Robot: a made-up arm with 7 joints. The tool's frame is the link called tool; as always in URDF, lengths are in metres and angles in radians. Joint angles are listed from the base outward. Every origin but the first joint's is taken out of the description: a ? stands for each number. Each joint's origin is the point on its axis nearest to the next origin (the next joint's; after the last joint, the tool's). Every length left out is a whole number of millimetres.
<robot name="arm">
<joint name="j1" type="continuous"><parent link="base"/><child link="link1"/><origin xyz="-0.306 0 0.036" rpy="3.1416 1.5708 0"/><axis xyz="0 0 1"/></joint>
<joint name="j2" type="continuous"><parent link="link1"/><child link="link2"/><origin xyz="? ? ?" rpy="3.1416 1.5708 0"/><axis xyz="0 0 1"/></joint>
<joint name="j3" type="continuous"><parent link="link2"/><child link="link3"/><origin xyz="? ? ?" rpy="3.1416 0 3.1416"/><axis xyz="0 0 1"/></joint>
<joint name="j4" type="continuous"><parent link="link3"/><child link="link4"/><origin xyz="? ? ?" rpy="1.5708 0 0"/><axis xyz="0 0 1"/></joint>
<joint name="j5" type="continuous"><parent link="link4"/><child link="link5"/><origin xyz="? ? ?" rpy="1.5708 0 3.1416"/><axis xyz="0 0 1"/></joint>
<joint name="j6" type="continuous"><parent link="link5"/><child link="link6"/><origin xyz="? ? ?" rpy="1.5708 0 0"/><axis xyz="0 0 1"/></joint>
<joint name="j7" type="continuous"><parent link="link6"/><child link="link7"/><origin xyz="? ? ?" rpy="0 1.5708 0"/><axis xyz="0 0 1"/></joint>
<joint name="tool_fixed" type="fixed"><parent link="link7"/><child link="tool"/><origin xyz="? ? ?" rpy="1.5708 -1.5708 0"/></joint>
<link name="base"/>
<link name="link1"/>
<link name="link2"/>
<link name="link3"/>
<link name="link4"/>
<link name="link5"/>
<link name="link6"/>
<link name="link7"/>
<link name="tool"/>
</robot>
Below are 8 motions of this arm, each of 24 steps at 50 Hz.
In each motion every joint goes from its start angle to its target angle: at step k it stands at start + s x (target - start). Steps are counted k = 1, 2, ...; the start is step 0. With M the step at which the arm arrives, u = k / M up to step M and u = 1 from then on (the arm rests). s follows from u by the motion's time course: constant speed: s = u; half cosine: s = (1 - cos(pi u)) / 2; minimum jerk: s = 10 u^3 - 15 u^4 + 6 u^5.
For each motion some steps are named. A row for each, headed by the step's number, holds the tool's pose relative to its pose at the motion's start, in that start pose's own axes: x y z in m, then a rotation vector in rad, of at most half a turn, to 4 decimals.
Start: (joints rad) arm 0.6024 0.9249 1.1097 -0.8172 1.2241 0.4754 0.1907
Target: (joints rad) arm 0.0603 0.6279 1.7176 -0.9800 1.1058 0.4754 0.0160
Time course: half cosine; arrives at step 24
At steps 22, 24:
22: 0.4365 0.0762 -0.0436 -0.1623 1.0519 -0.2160
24: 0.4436 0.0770 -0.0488 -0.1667 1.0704 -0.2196

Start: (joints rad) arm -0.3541 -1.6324 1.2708 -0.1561 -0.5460 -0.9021 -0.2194
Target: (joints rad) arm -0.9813 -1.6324 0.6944 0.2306 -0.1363 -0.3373 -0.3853
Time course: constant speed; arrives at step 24
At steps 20, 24:
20: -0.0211 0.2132 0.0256 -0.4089 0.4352 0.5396
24: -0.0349 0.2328 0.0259 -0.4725 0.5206 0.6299

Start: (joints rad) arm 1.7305 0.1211 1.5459 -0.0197 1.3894 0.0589 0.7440
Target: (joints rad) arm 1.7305 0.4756 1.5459 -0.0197 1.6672 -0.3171 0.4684
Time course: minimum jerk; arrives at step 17
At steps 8, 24:
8: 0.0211 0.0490 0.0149 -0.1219 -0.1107 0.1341
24: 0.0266 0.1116 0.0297 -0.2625 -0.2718 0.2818

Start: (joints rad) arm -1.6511 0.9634 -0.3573 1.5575 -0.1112 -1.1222 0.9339
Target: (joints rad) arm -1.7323 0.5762 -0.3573 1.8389 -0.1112 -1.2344 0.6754
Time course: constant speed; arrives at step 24
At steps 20, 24:
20: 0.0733 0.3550 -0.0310 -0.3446 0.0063 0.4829
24: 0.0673 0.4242 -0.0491 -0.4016 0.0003 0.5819

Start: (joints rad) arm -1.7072 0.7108 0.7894 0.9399 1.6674 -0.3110 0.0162
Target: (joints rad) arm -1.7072 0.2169 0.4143 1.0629 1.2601 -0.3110 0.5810
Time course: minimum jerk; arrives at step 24
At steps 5, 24:
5: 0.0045 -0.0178 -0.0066 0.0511 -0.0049 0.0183
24: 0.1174 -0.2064 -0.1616 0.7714 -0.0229 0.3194

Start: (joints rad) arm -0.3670 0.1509 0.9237 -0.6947 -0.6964 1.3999 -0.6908
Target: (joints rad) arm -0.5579 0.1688 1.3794 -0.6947 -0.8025 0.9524 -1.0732
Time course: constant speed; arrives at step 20
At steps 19, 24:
19: 0.0861 0.0613 -0.0682 -0.0734 -0.5567 -0.2375
24: 0.0915 0.0650 -0.0699 -0.0717 -0.5793 -0.2568

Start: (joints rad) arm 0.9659 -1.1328 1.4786 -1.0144 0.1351 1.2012 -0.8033
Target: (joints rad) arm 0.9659 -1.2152 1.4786 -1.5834 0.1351 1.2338 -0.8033
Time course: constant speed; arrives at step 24
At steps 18, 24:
18: 0.0593 -0.1505 0.1359 0.0199 0.3208 0.3228
24: 0.0976 -0.1965 0.1743 0.0222 0.4249 0.4334

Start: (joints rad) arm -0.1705 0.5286 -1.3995 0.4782 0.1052 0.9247 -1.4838
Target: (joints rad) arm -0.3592 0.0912 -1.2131 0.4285 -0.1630 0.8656 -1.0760
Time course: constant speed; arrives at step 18
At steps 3, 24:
3: 0.0156 -0.0059 0.0216 0.0699 0.0644 -0.0442
24: 0.0804 -0.0473 0.0965 0.4505 0.3314 -0.3017

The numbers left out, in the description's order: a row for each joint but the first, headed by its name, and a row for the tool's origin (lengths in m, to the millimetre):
j2: 0.21 0.06 0
j3: 0.02 -0.081 0
j4: -0.035 -0.038 0
j5: 0.013 -0.531 0
j6: -0.102 0.12 0
j7: 0.043 0.351 0
tool: 0.107 -0.321 0

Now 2 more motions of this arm.
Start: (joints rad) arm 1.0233 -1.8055 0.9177 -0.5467 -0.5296 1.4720 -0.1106
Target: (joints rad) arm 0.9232 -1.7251 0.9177 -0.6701 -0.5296 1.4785 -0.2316
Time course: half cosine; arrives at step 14
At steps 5, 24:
5: -0.0033 0.0077 0.0312 -0.0402 0.0595 0.0025
24: -0.0025 0.0284 0.1087 -0.1369 0.2116 0.0191

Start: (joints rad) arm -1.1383 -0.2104 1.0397 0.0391 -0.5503 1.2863 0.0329
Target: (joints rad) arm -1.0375 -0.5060 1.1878 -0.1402 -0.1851 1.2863 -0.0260
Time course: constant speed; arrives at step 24
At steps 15, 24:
15: -0.0417 0.0649 -0.0794 0.4526 0.0459 -0.1282
24: -0.0592 0.1127 -0.1113 0.7280 0.0661 -0.1886

